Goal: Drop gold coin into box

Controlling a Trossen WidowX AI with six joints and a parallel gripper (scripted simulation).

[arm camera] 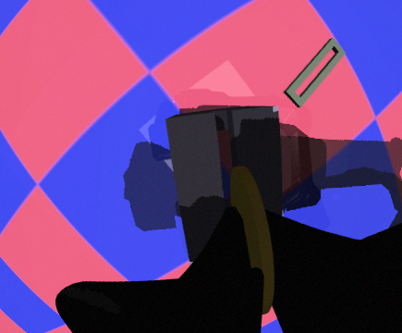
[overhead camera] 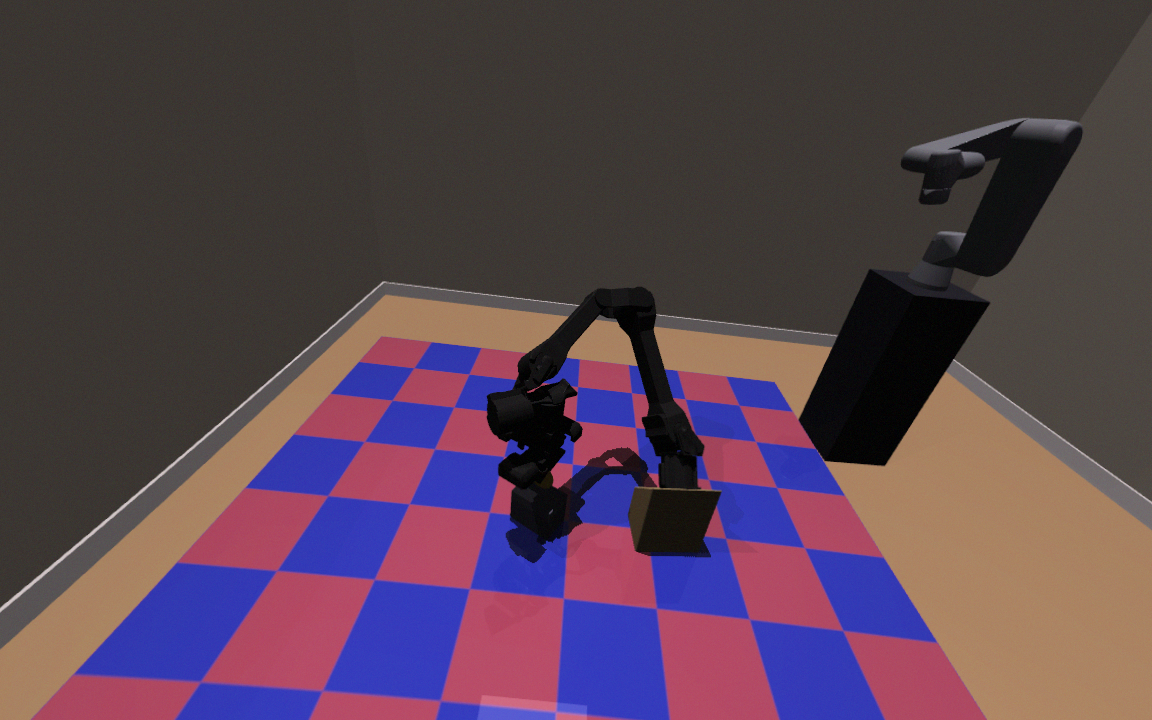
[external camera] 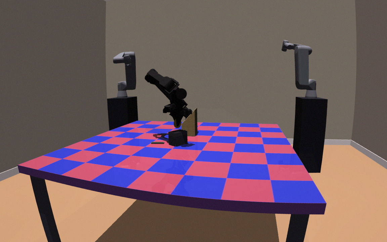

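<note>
My gripper tip is now 2 cm below the gold coin.
</note>
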